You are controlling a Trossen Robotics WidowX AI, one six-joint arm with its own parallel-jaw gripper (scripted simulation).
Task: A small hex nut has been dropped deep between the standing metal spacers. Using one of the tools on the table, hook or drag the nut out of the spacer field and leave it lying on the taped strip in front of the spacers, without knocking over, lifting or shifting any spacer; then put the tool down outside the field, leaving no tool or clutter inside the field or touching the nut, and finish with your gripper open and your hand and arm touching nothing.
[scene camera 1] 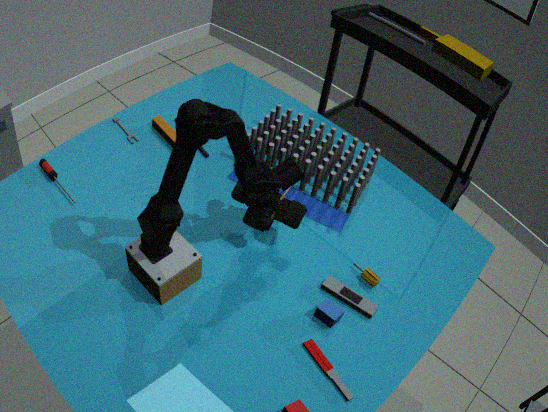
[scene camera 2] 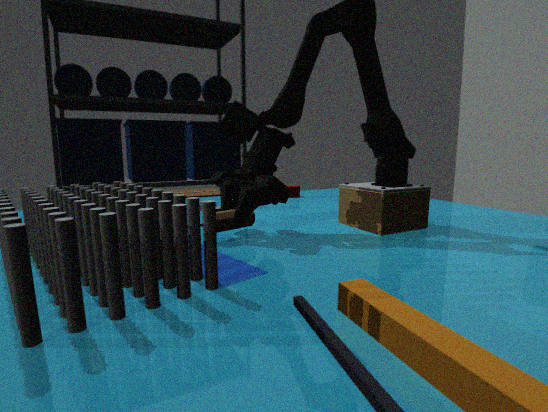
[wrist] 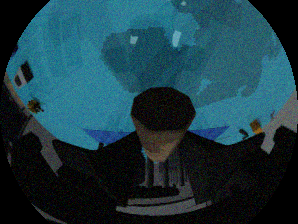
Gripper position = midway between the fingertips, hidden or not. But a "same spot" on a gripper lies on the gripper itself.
Scene:
My gripper shows in scene camera 1, in scene camera 2 (228, 224) and in the wrist view. One and the same spot on my gripper: (scene camera 1: 279, 214) is (wrist: 72, 182).

